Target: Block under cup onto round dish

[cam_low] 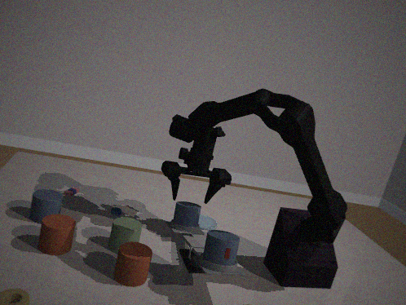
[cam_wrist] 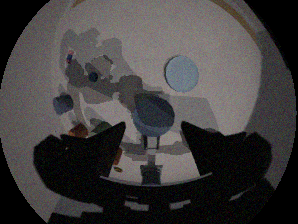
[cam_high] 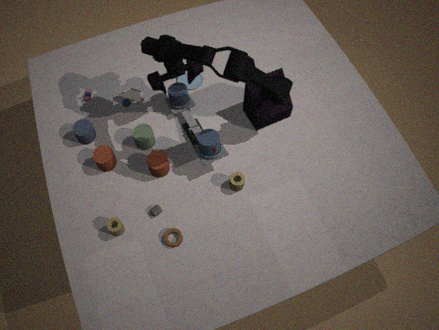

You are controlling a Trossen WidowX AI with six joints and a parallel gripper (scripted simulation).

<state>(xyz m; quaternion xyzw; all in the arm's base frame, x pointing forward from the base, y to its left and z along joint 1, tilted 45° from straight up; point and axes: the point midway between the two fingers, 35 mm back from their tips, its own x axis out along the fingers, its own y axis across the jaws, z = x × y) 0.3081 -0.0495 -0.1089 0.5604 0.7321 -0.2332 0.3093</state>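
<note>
The grey block lies 6 cm below my gripper tip. From my gripper tip the other things lie so: blue disc 19 cm ahead, 10 cm below, 6 cm to the right; then pale blue round dish 11 cm to the right, 10 cm below, 7 cm behind; then balance 14 cm to the left, 6 cm below, 2 cm behind.
</note>
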